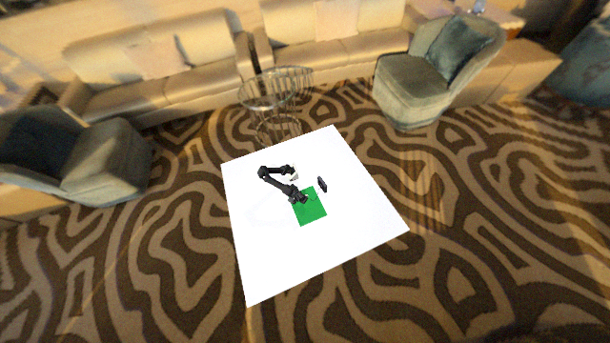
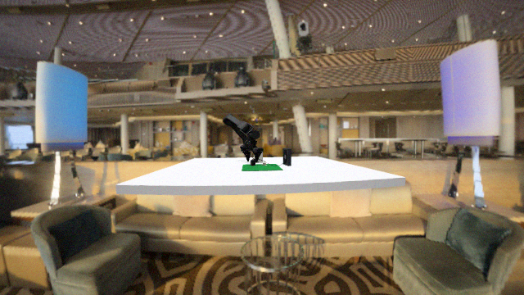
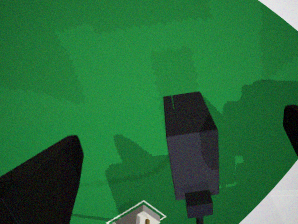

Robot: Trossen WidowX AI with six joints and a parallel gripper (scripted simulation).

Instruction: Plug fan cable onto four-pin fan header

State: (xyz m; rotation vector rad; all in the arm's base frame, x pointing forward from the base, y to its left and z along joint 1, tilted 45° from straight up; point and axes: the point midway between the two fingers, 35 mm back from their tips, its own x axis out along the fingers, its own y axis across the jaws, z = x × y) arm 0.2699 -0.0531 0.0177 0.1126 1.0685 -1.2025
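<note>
The black fan plug is 10 mm to the left of my gripper tip, 10 mm below it and 10 mm behind it. From my gripper tip the other things lie so: green board: 60 mm to the left, 60 mm ahead, 40 mm below; four-pin fan header: 90 mm to the left, 30 mm below, 20 mm behind; fan: 240 mm to the left, 40 mm behind, 30 mm above.
</note>
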